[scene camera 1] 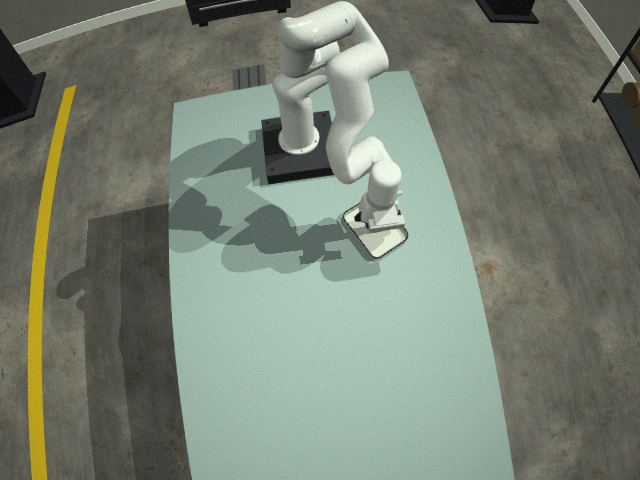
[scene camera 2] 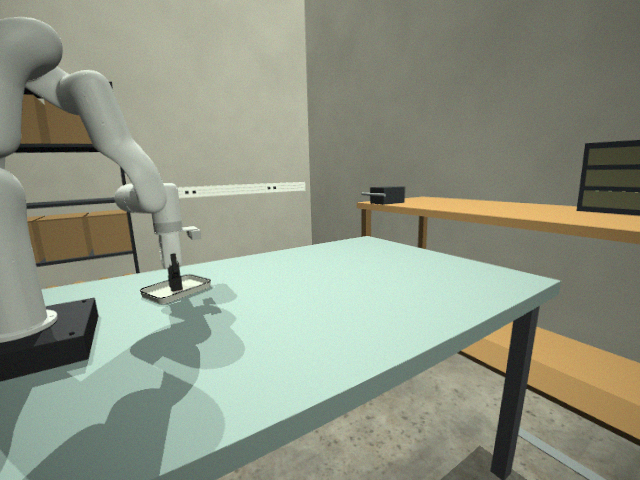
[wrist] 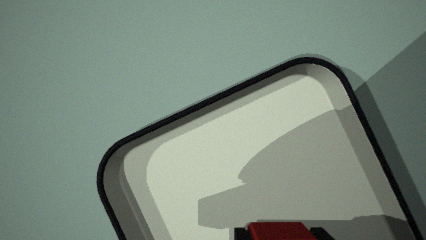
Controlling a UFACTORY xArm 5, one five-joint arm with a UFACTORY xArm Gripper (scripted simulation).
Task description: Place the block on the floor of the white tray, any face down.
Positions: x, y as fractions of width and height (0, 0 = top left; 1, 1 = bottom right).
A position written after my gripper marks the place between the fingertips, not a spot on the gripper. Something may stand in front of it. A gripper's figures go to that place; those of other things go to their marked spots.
My gripper (scene camera 2: 0.28, 0.60): 99 cm from the lens. A white tray (scene camera 2: 0.25, 0.60): 102 cm from the lens.
